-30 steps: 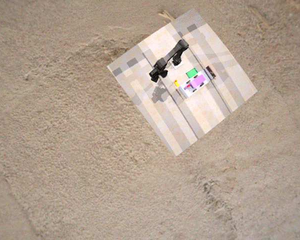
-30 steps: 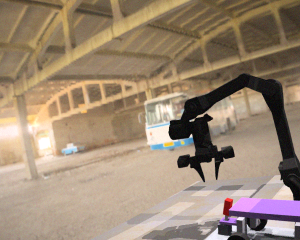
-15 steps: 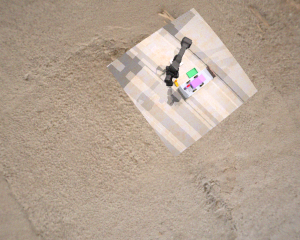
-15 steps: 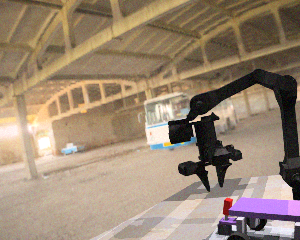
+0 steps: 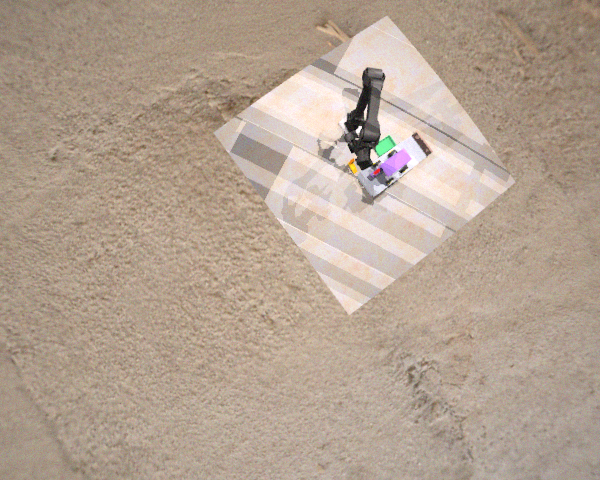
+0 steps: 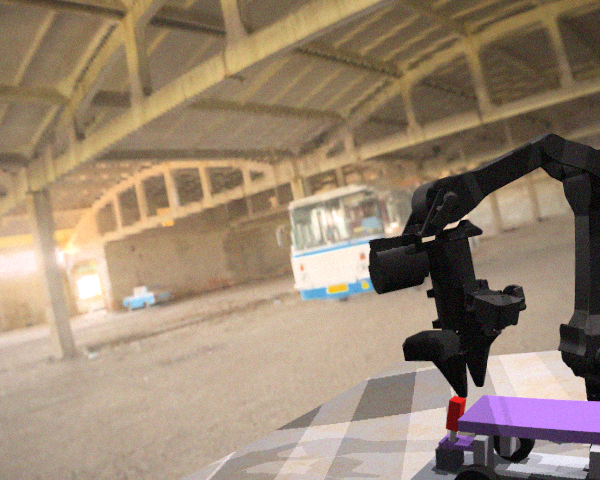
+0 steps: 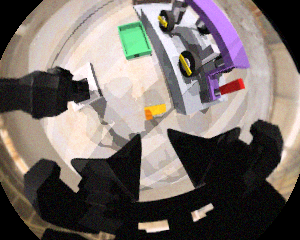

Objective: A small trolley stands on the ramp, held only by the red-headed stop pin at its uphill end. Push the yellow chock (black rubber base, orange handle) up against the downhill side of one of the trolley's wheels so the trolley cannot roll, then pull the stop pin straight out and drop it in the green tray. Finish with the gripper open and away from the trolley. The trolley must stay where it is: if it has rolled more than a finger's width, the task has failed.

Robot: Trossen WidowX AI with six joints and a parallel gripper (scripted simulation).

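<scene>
My gripper tip is now 2 cm short of the yellow chock, 1 cm to the right of it and 11 cm above it. The rest, counted from my gripper tip: purple-decked trolley (12 cm ahead, 17 cm to the left, 2 cm below); then grey ramp (12 cm ahead, 17 cm to the left, 8 cm below); then red-headed stop pin (12 cm ahead, 6 cm to the left).
</scene>
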